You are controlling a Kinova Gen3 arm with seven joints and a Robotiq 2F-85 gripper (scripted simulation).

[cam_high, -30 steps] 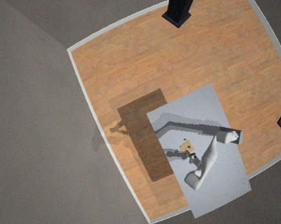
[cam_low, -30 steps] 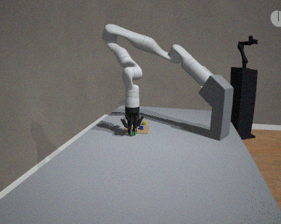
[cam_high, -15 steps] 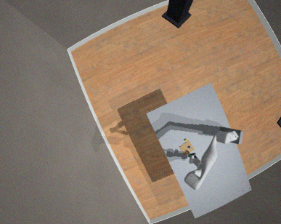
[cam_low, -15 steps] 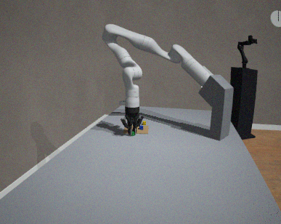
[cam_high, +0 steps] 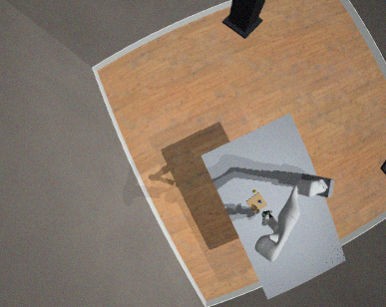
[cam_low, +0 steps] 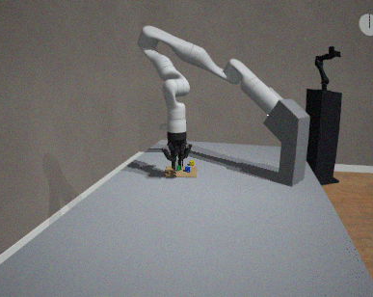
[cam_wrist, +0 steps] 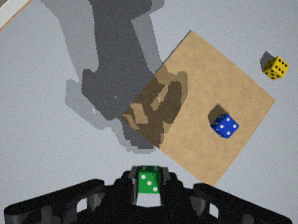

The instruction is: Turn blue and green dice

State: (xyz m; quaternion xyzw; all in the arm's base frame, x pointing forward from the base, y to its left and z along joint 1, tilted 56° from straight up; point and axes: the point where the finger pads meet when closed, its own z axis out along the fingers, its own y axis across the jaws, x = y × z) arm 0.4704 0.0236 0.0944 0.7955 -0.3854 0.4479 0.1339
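My gripper is now 6 cm past the blue die, 8 cm to the left of it and 5 cm above it. Also, from my hand: green die 1 cm below; then tan mat 3 cm behind, 9 cm to the right, 6 cm below; then yellow die 10 cm behind, 17 cm to the right, 5 cm below.
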